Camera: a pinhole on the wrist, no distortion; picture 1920 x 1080 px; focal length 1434.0 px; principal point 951.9 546.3 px. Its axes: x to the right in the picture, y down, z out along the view. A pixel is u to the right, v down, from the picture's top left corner.
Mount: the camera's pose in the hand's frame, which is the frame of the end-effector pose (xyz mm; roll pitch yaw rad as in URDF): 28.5 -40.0 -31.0 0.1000 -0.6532 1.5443
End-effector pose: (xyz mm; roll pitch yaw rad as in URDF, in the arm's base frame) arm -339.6 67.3 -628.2 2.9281 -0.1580 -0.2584
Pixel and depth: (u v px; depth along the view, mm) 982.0 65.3 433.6
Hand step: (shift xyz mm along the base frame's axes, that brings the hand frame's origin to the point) 311.4 144.9 -322.8
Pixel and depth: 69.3 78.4 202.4
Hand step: 181.4 203.9 -83.5
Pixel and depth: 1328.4 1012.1 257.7
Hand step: 31.5 90.6 -248.2
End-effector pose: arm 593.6 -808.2 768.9 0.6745 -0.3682 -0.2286
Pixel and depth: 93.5 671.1 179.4
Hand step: 13.8 -221.4 -93.4
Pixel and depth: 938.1 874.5 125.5
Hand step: -14.6 -136.0 -14.3
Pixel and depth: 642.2 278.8 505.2
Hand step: 43.4 -543.8 22.4
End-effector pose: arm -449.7 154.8 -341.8 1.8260 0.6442 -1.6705
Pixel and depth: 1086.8 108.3 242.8
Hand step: -118.3 35.9 -237.1
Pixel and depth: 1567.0 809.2 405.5
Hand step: -332.9 188.8 -192.7
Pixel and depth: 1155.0 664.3 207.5
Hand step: -102.3 93.4 -159.2
